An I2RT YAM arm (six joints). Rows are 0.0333 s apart.
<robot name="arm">
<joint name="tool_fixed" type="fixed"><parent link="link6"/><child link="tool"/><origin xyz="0 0 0" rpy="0 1.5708 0"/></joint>
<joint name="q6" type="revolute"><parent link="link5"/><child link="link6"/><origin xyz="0.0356 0 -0.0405"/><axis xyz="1 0 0"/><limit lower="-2.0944" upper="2.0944"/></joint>
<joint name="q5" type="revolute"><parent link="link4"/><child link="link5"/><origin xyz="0.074 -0.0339 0.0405"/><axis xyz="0 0 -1"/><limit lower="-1.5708" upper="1.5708"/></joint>
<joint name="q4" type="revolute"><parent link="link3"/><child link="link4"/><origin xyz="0.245 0.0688 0.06"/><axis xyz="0 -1 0"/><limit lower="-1.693" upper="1.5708"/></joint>
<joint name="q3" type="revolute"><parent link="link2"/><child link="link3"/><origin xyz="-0.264 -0.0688 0"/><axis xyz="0 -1 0"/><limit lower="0" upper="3.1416"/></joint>
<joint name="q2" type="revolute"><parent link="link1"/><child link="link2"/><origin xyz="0.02 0.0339 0.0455"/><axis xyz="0 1 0"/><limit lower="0" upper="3.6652"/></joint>
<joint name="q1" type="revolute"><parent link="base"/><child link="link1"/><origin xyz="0 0 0.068"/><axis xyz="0 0 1"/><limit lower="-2.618" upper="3.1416"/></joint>
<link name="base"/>
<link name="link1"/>
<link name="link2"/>
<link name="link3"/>
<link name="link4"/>
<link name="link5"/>
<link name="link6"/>
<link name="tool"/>
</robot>
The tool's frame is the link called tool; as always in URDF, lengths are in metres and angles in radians.
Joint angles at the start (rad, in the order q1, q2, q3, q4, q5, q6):
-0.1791, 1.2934, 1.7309, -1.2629, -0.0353, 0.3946
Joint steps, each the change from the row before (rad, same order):
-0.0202, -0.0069, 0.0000, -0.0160, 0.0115, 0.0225
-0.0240, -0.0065, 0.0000, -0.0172, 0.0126, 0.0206
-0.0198, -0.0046, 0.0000, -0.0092, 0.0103, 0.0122
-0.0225, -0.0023, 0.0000, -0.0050, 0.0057, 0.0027
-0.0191, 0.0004, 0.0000, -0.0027, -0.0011, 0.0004
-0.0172, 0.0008, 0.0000, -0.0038, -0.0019, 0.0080
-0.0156, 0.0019, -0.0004, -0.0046, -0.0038, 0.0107
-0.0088, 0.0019, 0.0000, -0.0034, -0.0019, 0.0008
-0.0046, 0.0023, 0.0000, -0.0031, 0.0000, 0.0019
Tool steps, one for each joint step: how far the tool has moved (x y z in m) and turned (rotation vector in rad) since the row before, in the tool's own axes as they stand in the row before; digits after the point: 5 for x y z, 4 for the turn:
0.00055, -0.00527, -0.00273, 0.0265, -0.0020, 0.0377
0.00023, -0.00608, -0.00255, 0.0304, -0.0024, 0.0387
-0.00045, -0.00474, -0.00174, 0.0231, -0.0060, 0.0271
-0.00133, -0.00478, -0.00087, 0.0197, -0.0065, 0.0196
-0.00147, -0.00365, 0.00014, 0.0117, -0.0022, 0.0148
-0.00123, -0.00330, 0.00028, 0.0104, 0.0000, 0.0210
-0.00109, -0.00293, 0.00077, 0.0088, 0.0033, 0.0226
-0.00069, -0.00163, 0.00067, 0.0058, 0.0030, 0.0075
-0.00040, -0.00088, 0.00081, 0.0051, 0.0034, 0.0055

